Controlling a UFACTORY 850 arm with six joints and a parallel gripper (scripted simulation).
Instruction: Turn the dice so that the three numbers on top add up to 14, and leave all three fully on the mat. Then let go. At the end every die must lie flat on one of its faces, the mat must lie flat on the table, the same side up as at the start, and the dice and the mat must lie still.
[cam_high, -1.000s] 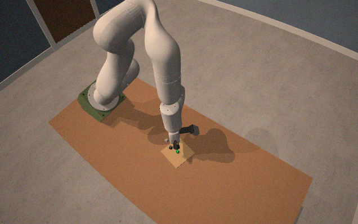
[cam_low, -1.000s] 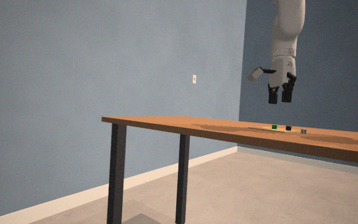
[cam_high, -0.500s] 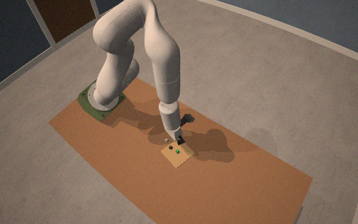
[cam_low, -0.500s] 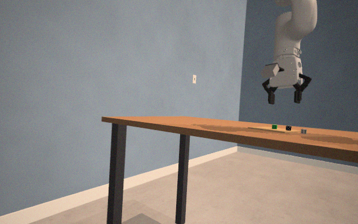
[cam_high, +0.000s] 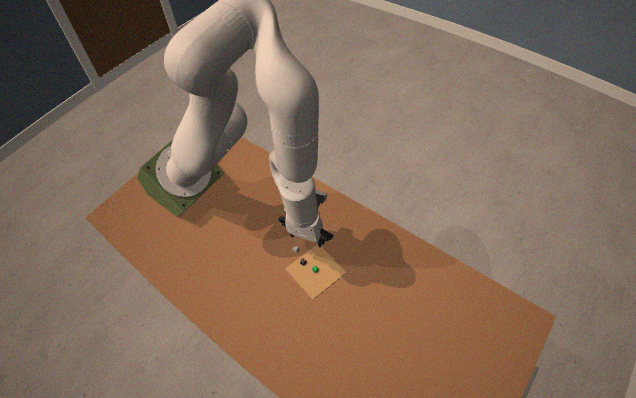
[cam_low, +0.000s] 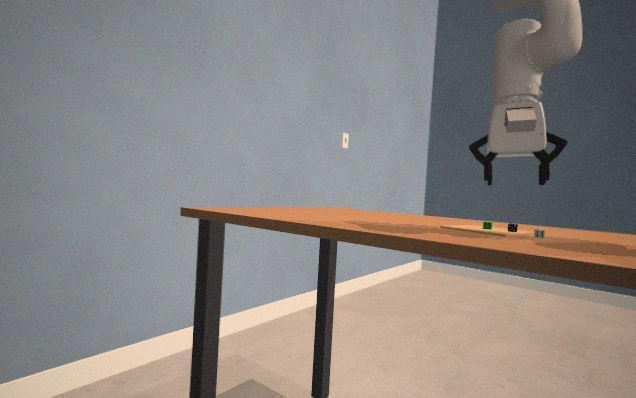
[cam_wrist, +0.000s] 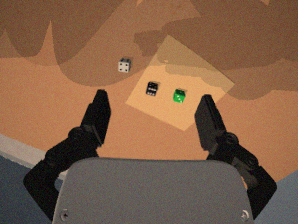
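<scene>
The white die lies 10 cm below my hand, 5 cm behind it and 1 cm to the right of it. Also, from my hand: black die 10 cm below, 4 cm to the right; then green die 10 cm below, 5 cm ahead, 4 cm to the right; then mat 11 cm below, 5 cm ahead, 4 cm to the right.
</scene>
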